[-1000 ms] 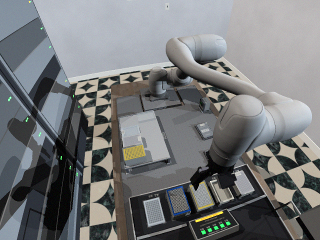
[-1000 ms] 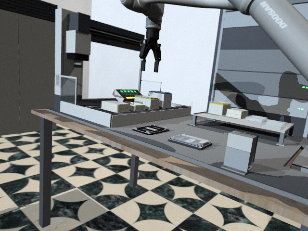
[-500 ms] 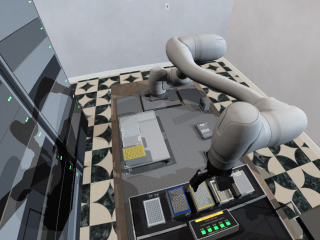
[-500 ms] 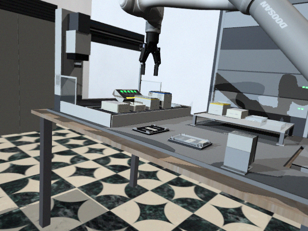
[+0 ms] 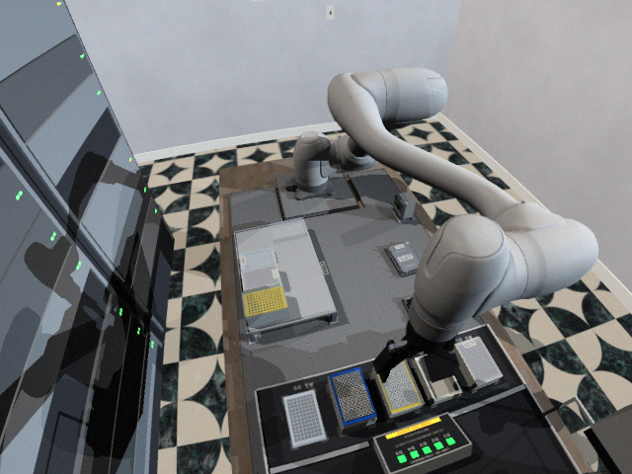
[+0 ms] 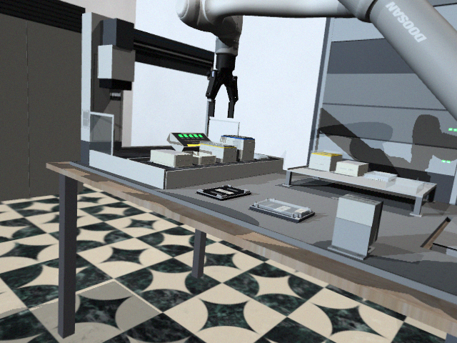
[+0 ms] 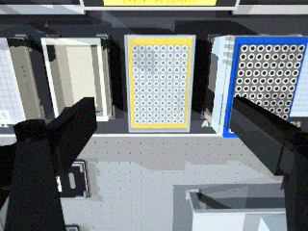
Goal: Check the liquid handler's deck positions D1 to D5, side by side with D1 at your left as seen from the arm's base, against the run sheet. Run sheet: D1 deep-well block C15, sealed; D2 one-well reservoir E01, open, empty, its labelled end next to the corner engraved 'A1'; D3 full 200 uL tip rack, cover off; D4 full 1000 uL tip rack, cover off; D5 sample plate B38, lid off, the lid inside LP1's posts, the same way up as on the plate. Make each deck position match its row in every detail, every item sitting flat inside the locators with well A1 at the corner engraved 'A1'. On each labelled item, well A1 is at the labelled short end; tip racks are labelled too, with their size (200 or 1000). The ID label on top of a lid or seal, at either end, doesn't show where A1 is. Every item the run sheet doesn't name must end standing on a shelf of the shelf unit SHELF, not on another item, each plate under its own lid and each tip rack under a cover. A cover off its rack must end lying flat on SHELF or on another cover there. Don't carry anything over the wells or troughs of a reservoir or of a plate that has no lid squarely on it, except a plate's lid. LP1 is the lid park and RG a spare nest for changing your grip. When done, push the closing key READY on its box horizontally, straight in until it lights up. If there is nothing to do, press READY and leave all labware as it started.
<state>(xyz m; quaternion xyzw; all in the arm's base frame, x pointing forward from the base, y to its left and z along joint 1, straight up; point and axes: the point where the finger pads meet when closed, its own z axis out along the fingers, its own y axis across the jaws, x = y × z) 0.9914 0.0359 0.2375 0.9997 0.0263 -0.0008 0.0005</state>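
The clear tip rack cover lies 13 cm below my hand. From my hand the other things lie so: sample plate (25 cm to the right, 18 cm below, 1 cm ahead); then blue-rimmed tip rack (13 cm to the right, 12 cm below); then one-well reservoir (18 cm below, 12 cm to the left, 1 cm behind).
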